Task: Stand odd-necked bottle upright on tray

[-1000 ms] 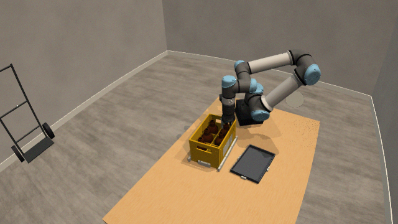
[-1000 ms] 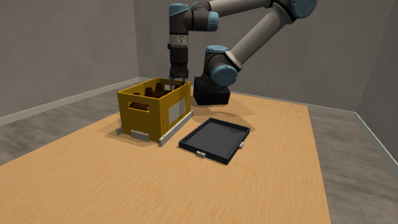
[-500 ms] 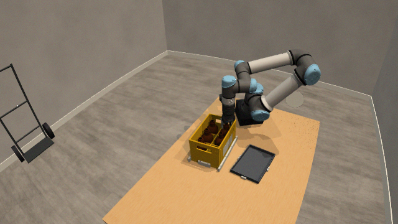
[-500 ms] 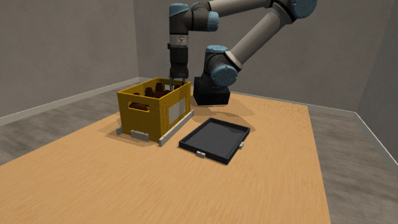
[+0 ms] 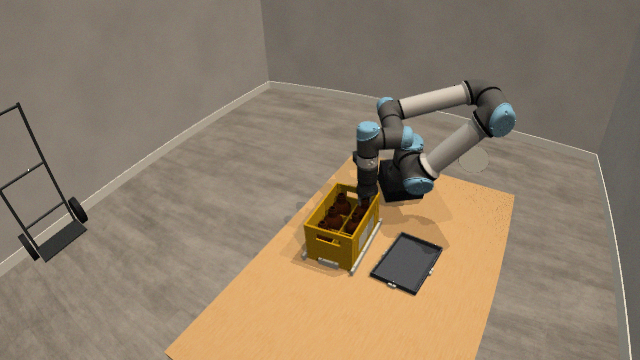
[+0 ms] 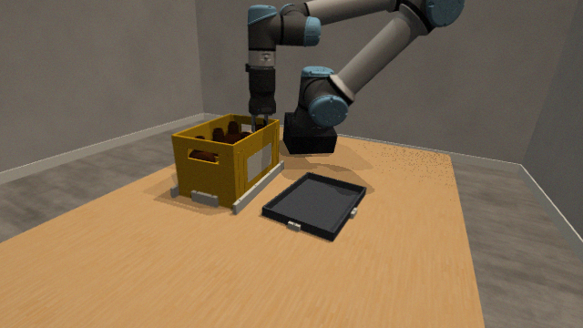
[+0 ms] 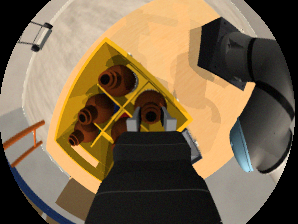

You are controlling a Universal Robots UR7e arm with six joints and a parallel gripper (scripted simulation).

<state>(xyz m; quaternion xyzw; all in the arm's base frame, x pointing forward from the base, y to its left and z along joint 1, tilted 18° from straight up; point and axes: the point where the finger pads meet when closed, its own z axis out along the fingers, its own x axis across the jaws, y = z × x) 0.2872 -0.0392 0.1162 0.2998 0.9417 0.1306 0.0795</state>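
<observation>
My hand is 9 cm short of the bottle, 2 cm to the right of it and 7 cm above it. From my hand the other things lie so: yellow crate (10 cm ahead, 3 cm to the right, 8 cm below); dark tray (7 cm ahead, 25 cm to the left, 15 cm below).
</observation>
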